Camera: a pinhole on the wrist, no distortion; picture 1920 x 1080 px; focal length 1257.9 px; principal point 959.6 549.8 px. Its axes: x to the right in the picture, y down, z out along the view. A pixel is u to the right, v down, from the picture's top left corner.
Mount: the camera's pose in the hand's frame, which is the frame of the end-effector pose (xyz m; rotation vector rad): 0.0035 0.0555 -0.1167 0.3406 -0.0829 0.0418
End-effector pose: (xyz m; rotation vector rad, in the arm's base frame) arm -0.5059 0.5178 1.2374 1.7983 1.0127 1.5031
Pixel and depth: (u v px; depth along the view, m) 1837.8 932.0 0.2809
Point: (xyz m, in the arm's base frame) -0.2950 0.6446 1.3314
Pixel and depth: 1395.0 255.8 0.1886
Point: -0.4598 0.5933 1.2191
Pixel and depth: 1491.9 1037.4 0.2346
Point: -0.3480 0.5547 1.3058
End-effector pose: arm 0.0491 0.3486 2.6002 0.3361 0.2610 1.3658
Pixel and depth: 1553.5 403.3 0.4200
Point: 0.3002 0.4737 2.8119
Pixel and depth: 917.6 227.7 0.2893
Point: 0.1944 0.2960 2.6770
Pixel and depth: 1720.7 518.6 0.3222
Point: 0.2064 0.4938 2.7666
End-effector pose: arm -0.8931 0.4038 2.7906 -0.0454 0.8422 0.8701
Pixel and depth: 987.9 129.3 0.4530
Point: -0.5684 0.3306 2.9074
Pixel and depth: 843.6 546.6 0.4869
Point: -0.6315 0.4006 3.0410
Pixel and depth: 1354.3 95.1 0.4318
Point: -0.5346 0.4139 2.8174
